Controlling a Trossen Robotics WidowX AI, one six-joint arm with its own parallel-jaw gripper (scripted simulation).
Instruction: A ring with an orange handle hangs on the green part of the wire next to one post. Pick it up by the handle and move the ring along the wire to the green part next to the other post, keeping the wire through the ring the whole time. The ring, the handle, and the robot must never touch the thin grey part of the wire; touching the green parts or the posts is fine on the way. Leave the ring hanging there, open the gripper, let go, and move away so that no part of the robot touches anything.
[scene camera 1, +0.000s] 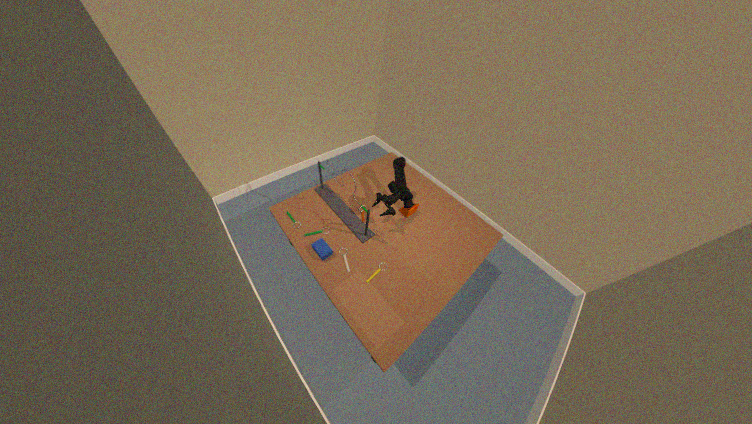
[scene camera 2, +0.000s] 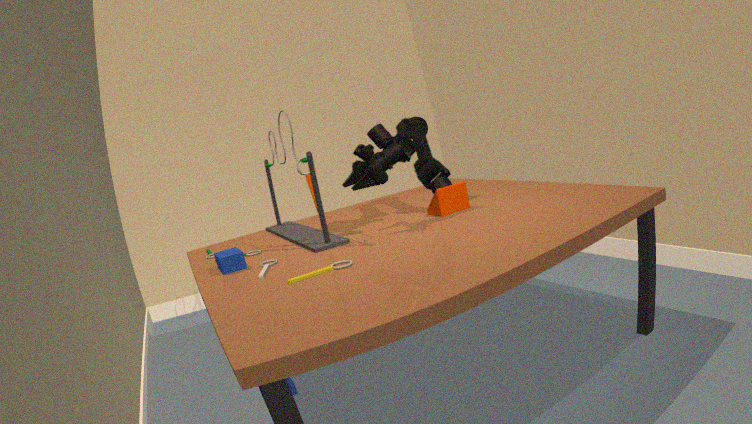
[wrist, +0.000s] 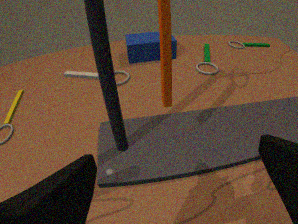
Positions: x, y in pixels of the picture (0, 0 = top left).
My gripper (wrist: 180, 155): 10 cm from the lens. A blue block (wrist: 143, 47): 46 cm from the lens.
